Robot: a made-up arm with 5 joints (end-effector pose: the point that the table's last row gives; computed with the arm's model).
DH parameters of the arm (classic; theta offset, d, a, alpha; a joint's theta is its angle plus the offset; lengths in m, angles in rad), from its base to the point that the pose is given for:
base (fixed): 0 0 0.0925 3.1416
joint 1: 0 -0.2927 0.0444 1.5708
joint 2: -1.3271 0 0.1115 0
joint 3: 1.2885 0 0.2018 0
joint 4: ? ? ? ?
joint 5: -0.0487 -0.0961 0 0
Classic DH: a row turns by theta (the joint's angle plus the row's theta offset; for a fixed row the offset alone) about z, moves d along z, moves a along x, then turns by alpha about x.
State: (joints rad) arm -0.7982 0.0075 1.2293 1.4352 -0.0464
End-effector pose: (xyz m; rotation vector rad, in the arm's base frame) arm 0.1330 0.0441 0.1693 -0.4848 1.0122 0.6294
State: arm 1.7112 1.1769 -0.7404 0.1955 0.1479
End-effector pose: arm 0.0358 -0.4143 0.1744 -0.8188 -0.6429 -1.4812
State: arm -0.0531 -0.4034 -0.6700 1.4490 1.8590
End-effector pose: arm 0.2976 0.0127 0.5485 -1.0506 -0.8710 1.6096
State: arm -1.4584 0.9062 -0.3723 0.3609 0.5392
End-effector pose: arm 0.1338 0.3816 0.1674 0.3683 -0.7007 1.8636
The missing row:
joint 4: -1.5321 0.0018 0 1.5708
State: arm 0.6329 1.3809 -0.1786 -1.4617 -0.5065
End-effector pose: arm 0.3585 -0.1929 0.1260 -0.0743 -1.9110 -0.8235
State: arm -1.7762 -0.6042 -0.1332 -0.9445 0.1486
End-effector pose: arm 0.0625 0.1352 0.6339 -2.2844 2.0553 0.1377
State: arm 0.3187 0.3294 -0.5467 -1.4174 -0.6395
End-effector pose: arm 0.3722 -0.0904 0.5334 -0.5668 3.0328 -0.0475
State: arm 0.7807 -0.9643 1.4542 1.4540 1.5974
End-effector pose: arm 0.1772 -0.0813 0.1990 0.3513 0.1511 0.7589
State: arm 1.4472 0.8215 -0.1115 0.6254 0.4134
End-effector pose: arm 0.1340 -0.3197 0.1277 -0.1945 -0.1525 -1.0773
